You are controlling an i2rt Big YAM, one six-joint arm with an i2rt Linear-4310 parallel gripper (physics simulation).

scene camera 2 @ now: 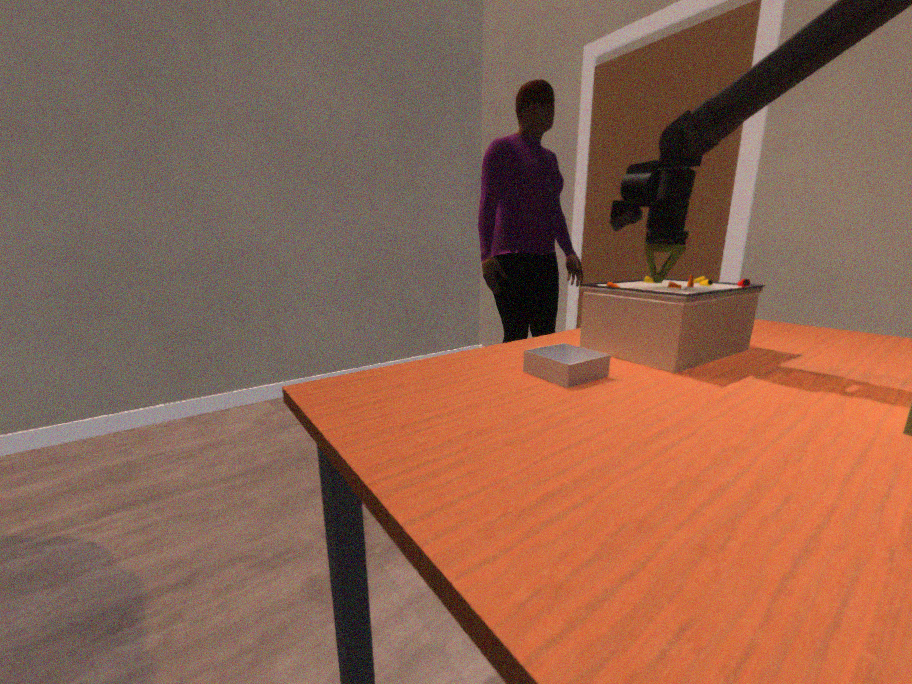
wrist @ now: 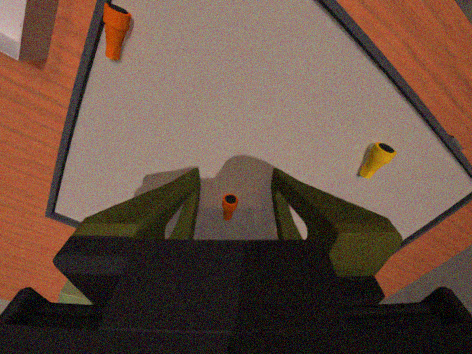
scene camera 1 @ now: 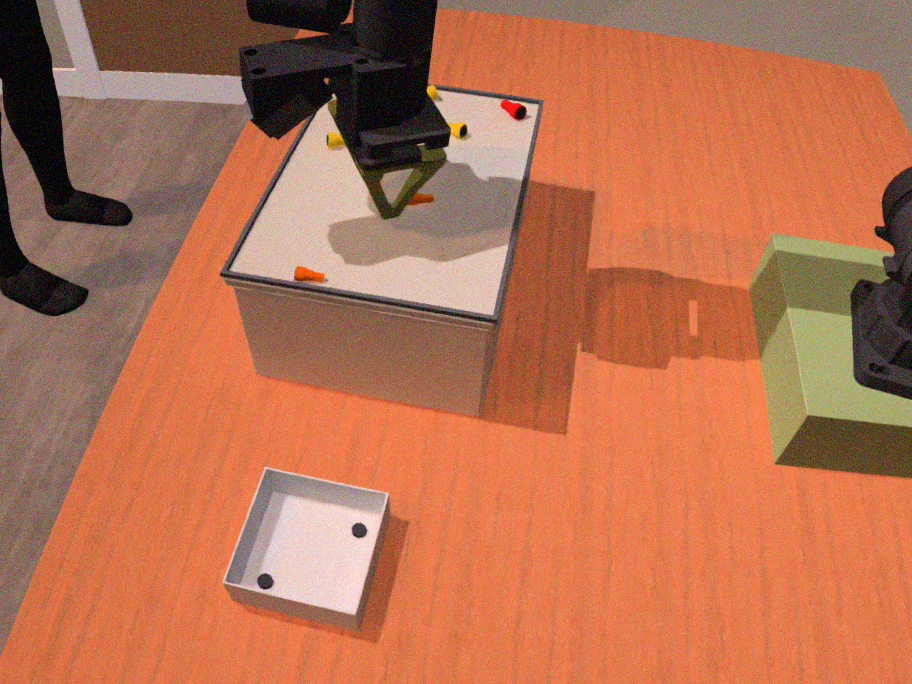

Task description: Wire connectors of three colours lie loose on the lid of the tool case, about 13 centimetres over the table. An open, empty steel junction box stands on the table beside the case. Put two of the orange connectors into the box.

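Frame: origin at the arm's base, x right, y ahead, z up, level; metres.
Where they show: gripper, fingertip midpoint: (scene camera 2: 656, 281) (wrist: 235, 176) (scene camera 1: 380, 197); arm's base at its link origin: (scene camera 1: 894, 345).
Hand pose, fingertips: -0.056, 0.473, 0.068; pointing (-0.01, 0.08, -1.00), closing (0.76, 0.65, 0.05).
Each offset is from my fingertips to the top centre of the thing, as dx, dy, dz. "pt": to the spot under its first point.
My gripper (scene camera 1: 390, 211) (scene camera 2: 657, 279) (wrist: 235, 176) is partly open and empty, pointing down low above the case lid {pt -0.037, +0.063, -0.012} (scene camera 1: 294, 220) (wrist: 225, 100). An orange connector {+0.018, -0.029, +0.000} (scene camera 1: 422, 198) (wrist: 229, 206) lies on the lid, seen between the fingers in the wrist view. Another orange connector {-0.095, +0.022, +0.000} (scene camera 1: 308, 274) (scene camera 2: 610, 284) (wrist: 116, 32) lies at the lid edge nearest the box. In scene camera 2, orange shapes {+0.075, -0.023, +0.010} (scene camera 2: 690, 281) {pt +0.014, -0.030, -0.005} (scene camera 2: 674, 284) show near the lid's right part, too small to tell apart surely. The steel junction box {-0.257, -0.036, -0.109} (scene camera 1: 294, 605) (scene camera 2: 546, 365) (wrist: 37, 30) stands empty on the table.
Yellow connectors {+0.071, +0.068, +0.003} (scene camera 1: 335, 139) {+0.124, -0.024, +0.003} (scene camera 1: 458, 130) {+0.168, +0.020, +0.003} (scene camera 1: 432, 92) (wrist: 376, 160) and a red connector {+0.177, -0.068, +0.004} (scene camera 1: 513, 108) (scene camera 2: 744, 282) lie on the lid. The case {pt -0.098, -0.025, -0.072} (scene camera 1: 368, 346) (scene camera 2: 633, 323) rises above the table. A green open bin (scene camera 1: 766, 331) surrounds the arm's base. A person (scene camera 2: 521, 191) stands behind the table.
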